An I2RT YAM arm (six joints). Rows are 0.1 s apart.
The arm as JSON. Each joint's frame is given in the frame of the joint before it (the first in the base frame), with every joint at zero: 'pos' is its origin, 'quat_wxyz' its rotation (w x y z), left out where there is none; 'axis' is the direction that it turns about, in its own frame. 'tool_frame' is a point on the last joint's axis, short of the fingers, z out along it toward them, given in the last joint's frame.
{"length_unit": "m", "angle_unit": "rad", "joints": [
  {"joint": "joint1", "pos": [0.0, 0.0, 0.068], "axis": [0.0, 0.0, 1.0]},
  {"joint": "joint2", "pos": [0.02, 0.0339, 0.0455], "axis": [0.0, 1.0, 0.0]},
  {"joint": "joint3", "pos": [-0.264, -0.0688, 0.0], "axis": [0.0, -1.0, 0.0]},
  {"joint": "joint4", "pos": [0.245, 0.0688, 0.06], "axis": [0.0, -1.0, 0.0]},
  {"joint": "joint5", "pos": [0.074, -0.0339, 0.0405], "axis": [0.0, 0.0, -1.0]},
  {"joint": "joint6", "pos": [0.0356, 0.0, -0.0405], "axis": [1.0, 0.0, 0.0]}
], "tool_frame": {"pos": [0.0, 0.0, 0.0], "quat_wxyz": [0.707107, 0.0, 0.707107, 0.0]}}
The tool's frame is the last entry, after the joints.
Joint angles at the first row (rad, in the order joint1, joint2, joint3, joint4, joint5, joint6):
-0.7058 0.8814 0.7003 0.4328 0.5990 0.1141
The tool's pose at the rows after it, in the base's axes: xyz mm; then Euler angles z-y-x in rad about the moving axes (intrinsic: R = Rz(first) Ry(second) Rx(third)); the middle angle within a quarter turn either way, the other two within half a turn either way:
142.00 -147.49 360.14 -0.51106 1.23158 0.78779
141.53 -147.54 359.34 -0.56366 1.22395 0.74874
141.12 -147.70 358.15 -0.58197 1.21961 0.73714
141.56 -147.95 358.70 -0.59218 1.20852 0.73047
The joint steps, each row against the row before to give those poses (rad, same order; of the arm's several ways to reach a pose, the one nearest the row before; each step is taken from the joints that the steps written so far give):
0.0002 0.0035 -0.0044 0.0451 0.0036 -0.0359
-0.0001 0.0019 -0.0104 0.0330 0.0117 -0.0193
-0.0012 0.0005 -0.0077 0.0167 0.0048 -0.0063
0.0011 0.0047 -0.0012 0.0189 0.0045 -0.0031

